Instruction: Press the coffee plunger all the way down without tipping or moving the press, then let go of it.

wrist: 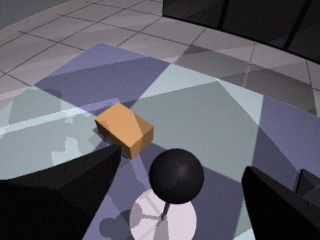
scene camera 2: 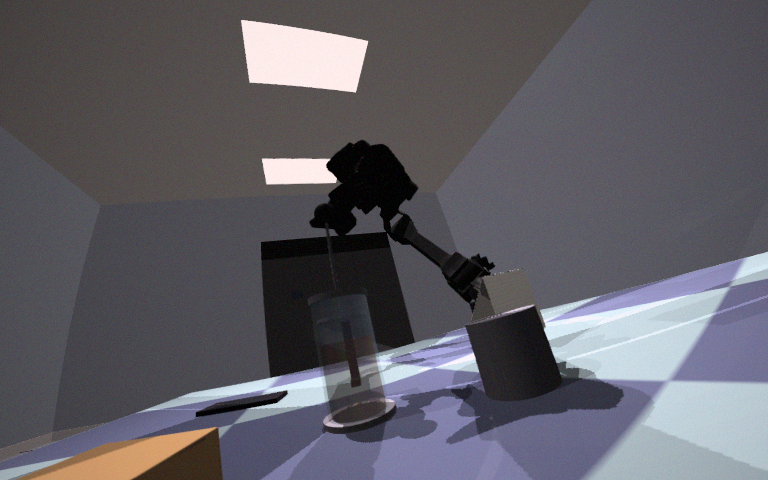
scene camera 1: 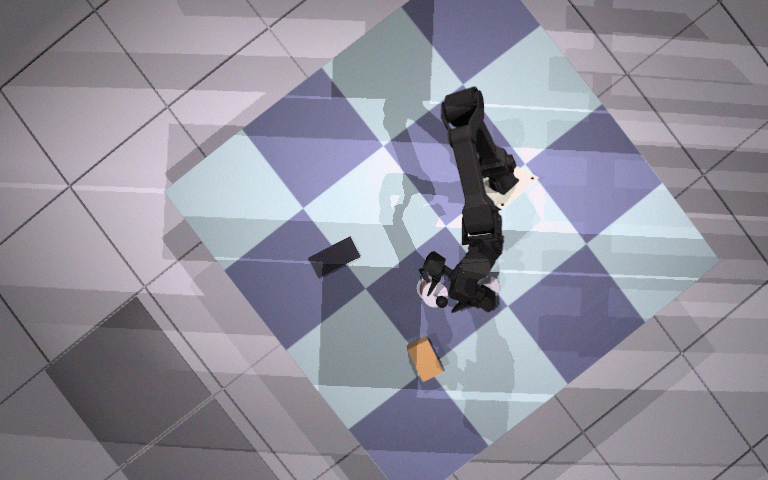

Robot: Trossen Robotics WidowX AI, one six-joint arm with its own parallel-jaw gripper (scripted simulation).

My gripper shows in the wrist view (182, 163), in scene camera 2 and in scene camera 1. One and the same spot on my gripper: (scene camera 1: 436, 279) is (scene camera 2: 328, 202).
